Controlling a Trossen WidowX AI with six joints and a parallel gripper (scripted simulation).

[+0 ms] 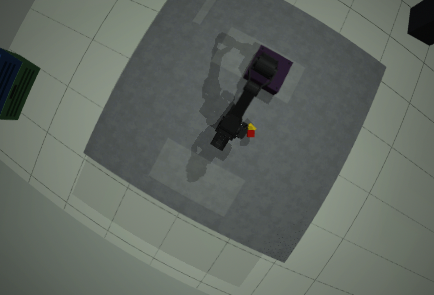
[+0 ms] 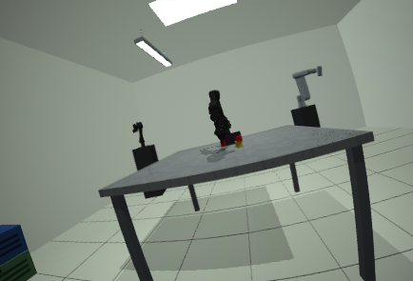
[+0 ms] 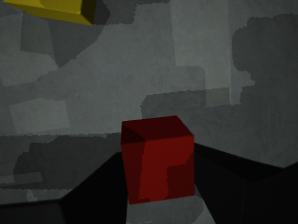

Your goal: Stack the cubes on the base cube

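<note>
My gripper tip is 20 mm past the yellow cube, 110 mm to the right of it and 30 mm above it.
</note>
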